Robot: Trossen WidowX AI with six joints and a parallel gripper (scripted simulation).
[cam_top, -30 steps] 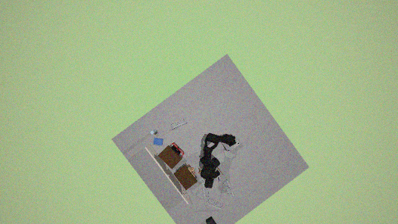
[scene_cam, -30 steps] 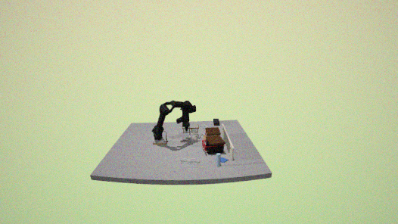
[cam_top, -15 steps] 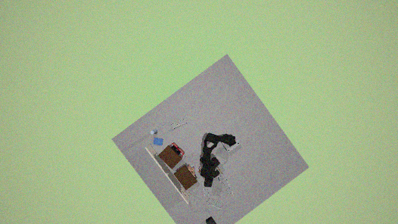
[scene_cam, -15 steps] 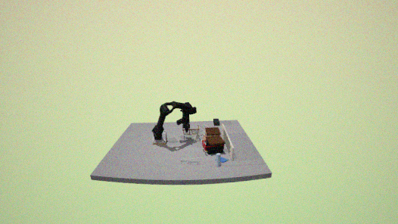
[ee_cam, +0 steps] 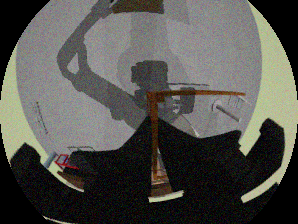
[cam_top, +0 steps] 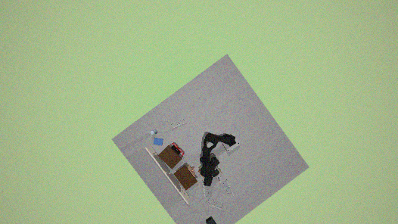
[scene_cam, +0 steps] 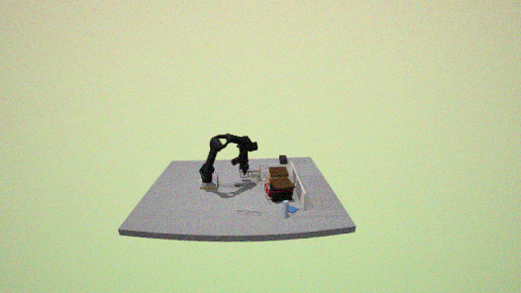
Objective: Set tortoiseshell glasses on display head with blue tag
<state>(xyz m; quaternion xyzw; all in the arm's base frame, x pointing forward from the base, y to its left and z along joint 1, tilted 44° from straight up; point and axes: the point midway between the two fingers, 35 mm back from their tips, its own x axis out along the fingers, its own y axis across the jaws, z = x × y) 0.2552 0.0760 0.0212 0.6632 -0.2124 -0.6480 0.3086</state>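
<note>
My gripper tip is 7 cm short of the white block, 8 cm to the right of it and 5 cm above it. Also, from my gripper tip: blue tag 30 cm ahead, 37 cm to the right, 8 cm below; white panel 35 cm ahead, 10 cm to the right, 2 cm below; display head 20 cm ahead, 2 cm below.
</note>
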